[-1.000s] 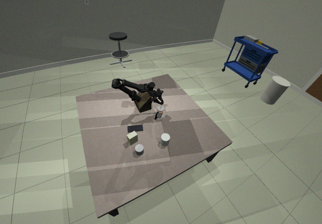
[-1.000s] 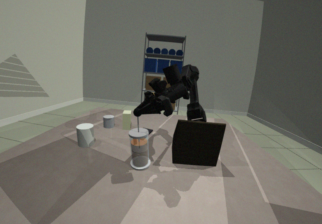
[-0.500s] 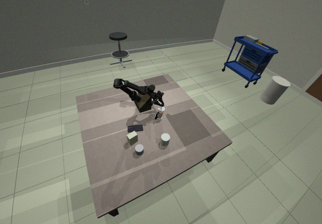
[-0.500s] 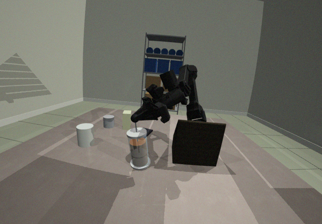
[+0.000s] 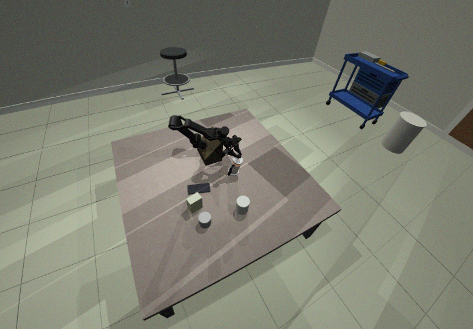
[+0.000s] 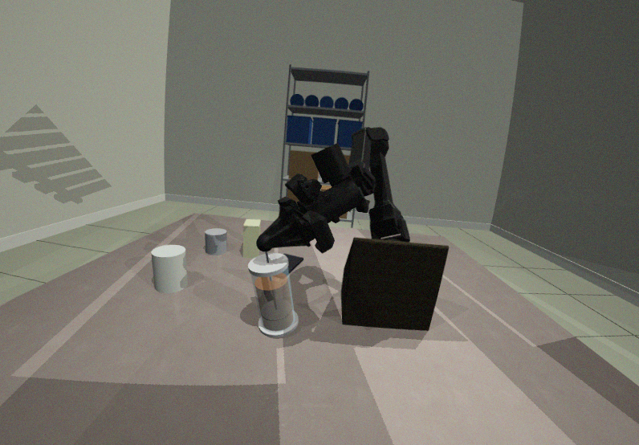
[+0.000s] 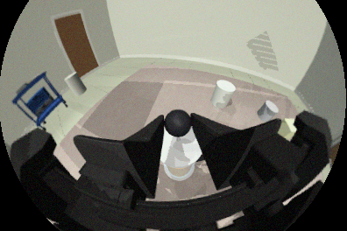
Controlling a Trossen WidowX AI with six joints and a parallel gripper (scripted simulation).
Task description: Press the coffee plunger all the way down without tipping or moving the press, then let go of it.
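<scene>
My gripper tip is 9 cm above the glass coffee press, 3 cm to the left of it and 1 cm past it. Also, from my gripper tip: grey cylinder (33 cm to the right, 29 cm ahead, 15 cm below); cream block (36 cm to the right, 17 cm ahead, 13 cm below).
</scene>
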